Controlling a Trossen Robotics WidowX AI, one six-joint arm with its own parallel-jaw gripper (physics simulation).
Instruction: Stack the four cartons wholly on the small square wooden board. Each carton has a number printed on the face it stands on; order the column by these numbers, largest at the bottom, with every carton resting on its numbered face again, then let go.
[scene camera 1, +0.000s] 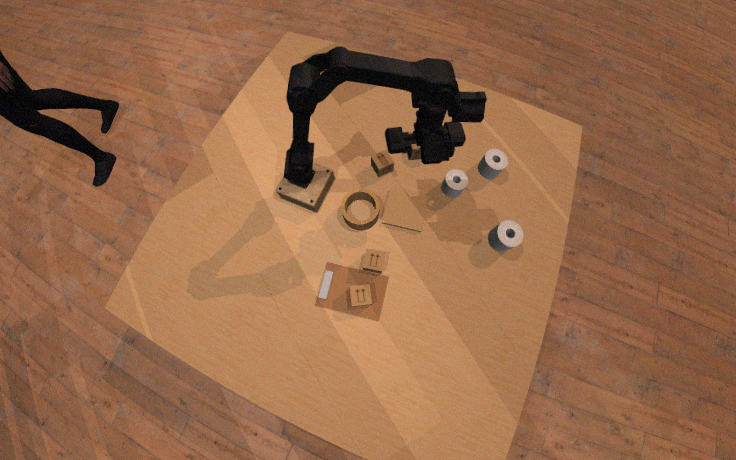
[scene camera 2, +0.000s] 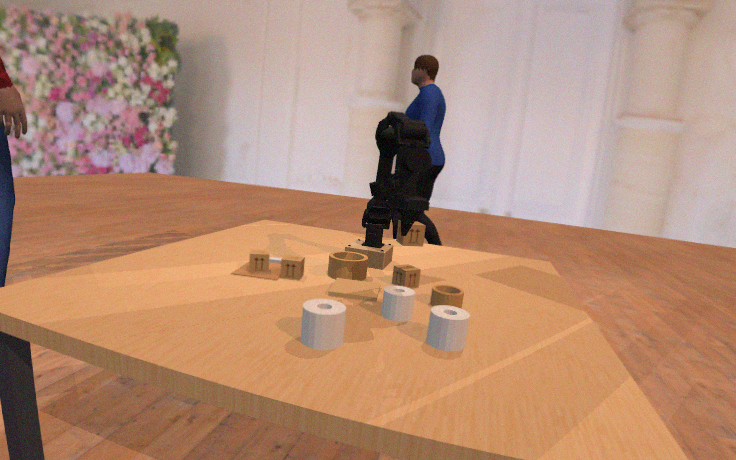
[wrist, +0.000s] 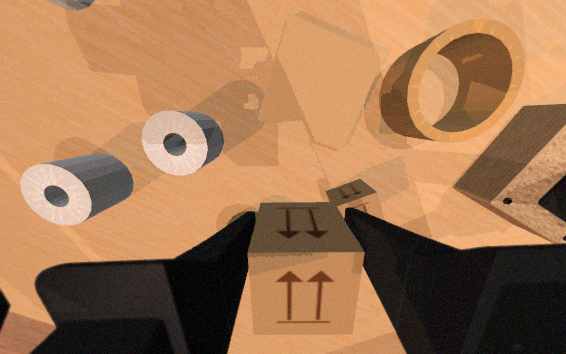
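Scene camera 1 takes in the gripper (scene camera 1: 419, 155) along with a thin strip (scene camera 1: 334, 293). Scene camera 2 shows the gripper (scene camera 2: 399, 233) too. In the wrist view the gripper (wrist: 300, 216) appears once more, while the thin strip is out of frame in the wrist view.
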